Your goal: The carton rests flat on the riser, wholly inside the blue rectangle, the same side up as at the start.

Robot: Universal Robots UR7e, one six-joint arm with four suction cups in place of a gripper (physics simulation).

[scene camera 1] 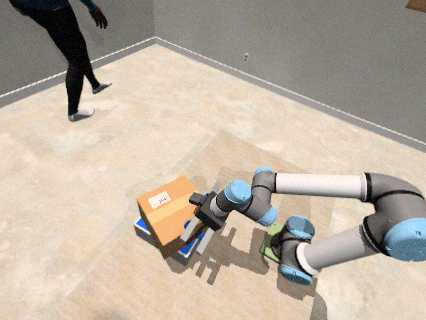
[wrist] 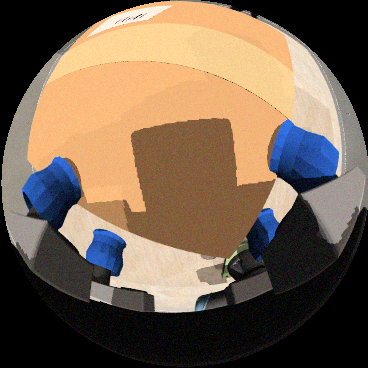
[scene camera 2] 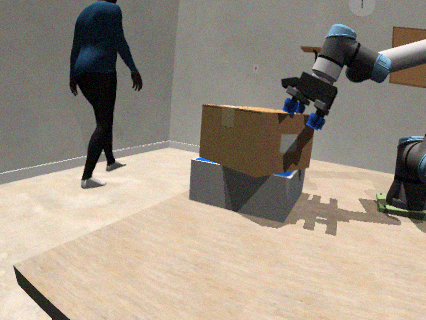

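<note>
The brown carton (scene camera 1: 165,212) (scene camera 2: 245,140) (wrist: 175,100) rests on the grey riser (scene camera 2: 210,185), its label side up. It is turned relative to the riser and its near corner overhangs the edge. Parts of the blue rectangle (scene camera 1: 142,224) (scene camera 2: 286,173) show beside the carton, which reaches outside it. My gripper (scene camera 1: 196,231) (scene camera 2: 305,114) (wrist: 181,207) is tilted at the carton's edge on the arm side, its suction off. In the wrist view, two blue cups lie by the carton's edge and two beyond it. Contact is not clear.
A person (scene camera 1: 75,60) (scene camera 2: 100,85) stands on the floor behind the riser. The arm's green base plate (scene camera 1: 270,245) (scene camera 2: 400,210) is on the riser's right. A wooden platform edge (scene camera 2: 37,295) shows at the lower left of scene camera 2.
</note>
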